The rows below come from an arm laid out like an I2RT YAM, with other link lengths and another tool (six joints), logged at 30 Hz.
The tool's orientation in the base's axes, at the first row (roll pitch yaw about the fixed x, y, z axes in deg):
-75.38, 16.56, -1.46
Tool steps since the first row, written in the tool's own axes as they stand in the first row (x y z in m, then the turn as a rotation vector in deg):
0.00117, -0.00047, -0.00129, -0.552, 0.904, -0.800
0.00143, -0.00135, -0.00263, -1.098, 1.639, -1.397
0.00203, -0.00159, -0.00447, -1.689, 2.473, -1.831
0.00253, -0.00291, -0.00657, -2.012, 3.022, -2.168
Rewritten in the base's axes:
0.00112, -0.00140, -0.00021, -0.850, -0.524, -0.875
0.00148, -0.00292, 0.00021, -1.628, -0.897, -1.545
0.00194, -0.00478, -0.00019, -2.461, -1.085, -2.255
0.00257, -0.00716, 0.00039, -2.951, -1.260, -2.754

